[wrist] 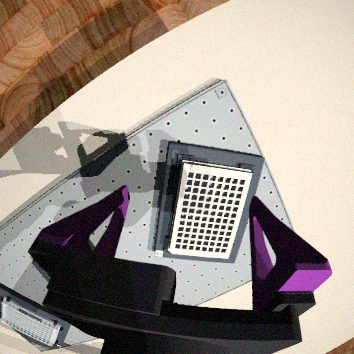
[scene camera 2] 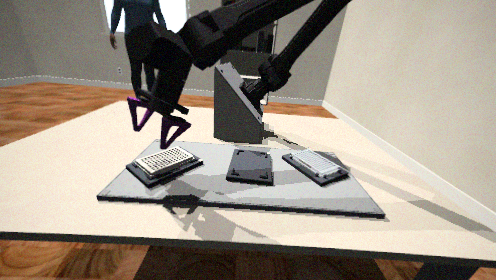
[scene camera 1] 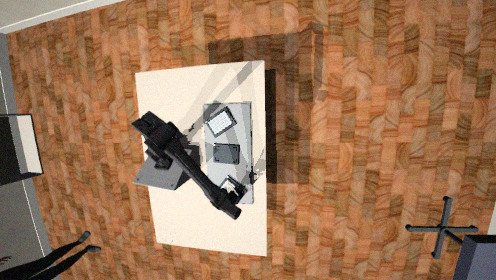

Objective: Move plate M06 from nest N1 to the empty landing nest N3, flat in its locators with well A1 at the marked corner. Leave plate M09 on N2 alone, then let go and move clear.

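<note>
A white well plate, seemingly M06 [scene camera 1: 230,185] [scene camera 2: 165,161] [wrist: 212,207], lies flat on a dark nest [wrist: 212,151] at the left of the board in scene view 2. My gripper [scene camera 2: 150,138] [wrist: 188,196] is open and empty above it. In the wrist view the plate lies right of midway between the purple fingers, near the right fingertip. The bare dark nest [scene camera 1: 226,153] [scene camera 2: 251,166] with corner locators is in the middle. A paler plate, seemingly M09 [scene camera 1: 220,121] [scene camera 2: 316,162] [wrist: 30,321], sits on the third nest. Labels and well A1's mark are unreadable.
The nests stand on a grey perforated board [scene camera 2: 215,191] [wrist: 200,117] on the cream table [scene camera 1: 200,230] [scene camera 2: 65,200]. The arm's grey wedge-shaped base [scene camera 1: 162,174] [scene camera 2: 232,110] stands behind the board. A person [scene camera 2: 142,35] stands beyond the table.
</note>
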